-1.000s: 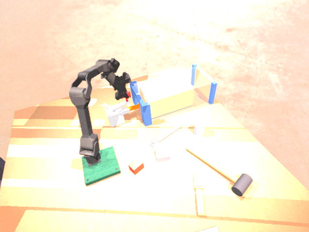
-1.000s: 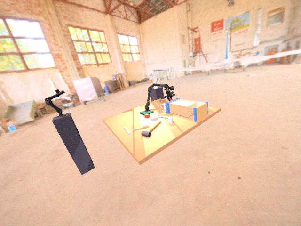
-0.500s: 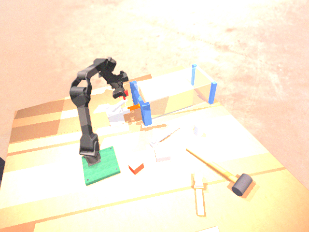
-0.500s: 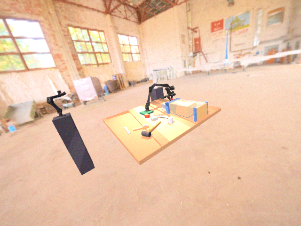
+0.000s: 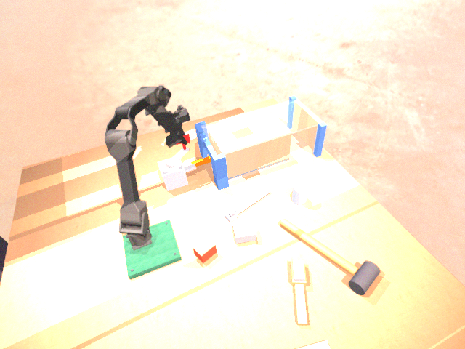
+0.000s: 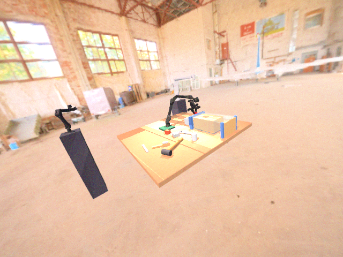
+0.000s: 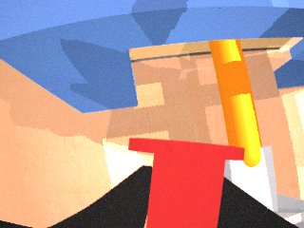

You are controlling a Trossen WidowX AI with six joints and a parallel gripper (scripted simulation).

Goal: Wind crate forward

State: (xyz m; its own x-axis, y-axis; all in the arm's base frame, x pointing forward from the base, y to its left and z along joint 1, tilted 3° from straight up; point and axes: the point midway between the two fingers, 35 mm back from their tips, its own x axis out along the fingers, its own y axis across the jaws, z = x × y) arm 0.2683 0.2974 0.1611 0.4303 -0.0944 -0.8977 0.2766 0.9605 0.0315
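My gripper tip is now 4 cm past the white crank handle, 2 cm to the left of it and 3 cm above it. Round my gripper tip: blue steel frame: 7 cm ahead, 6 cm to the right, 3 cm below; then hand winch: 11 cm behind, 6 cm to the right, 10 cm below; then red grip: 1 cm behind.
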